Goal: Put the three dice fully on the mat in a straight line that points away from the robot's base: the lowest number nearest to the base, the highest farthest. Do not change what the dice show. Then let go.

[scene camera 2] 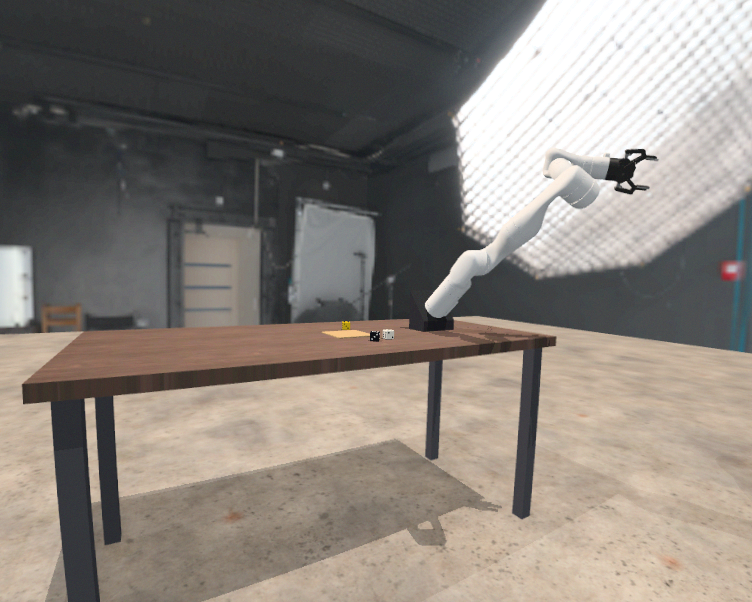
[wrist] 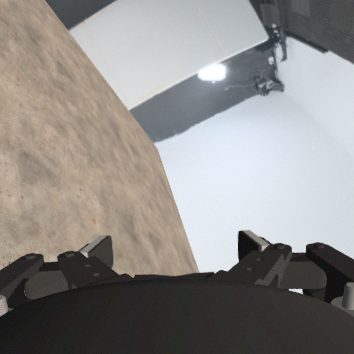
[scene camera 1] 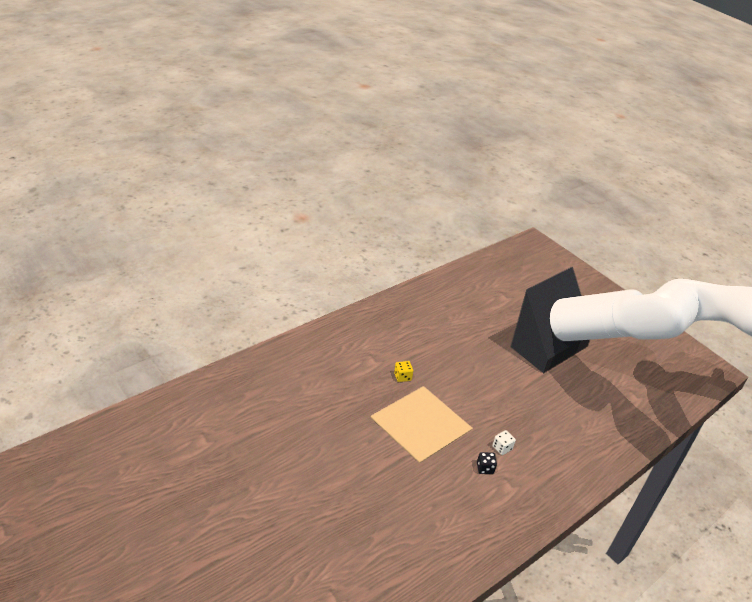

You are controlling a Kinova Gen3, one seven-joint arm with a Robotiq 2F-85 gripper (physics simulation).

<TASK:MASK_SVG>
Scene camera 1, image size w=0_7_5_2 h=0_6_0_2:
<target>tan mat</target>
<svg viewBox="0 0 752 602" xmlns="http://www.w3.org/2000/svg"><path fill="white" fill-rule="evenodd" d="M424 386L370 417L419 463L472 430L471 426Z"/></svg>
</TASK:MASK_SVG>
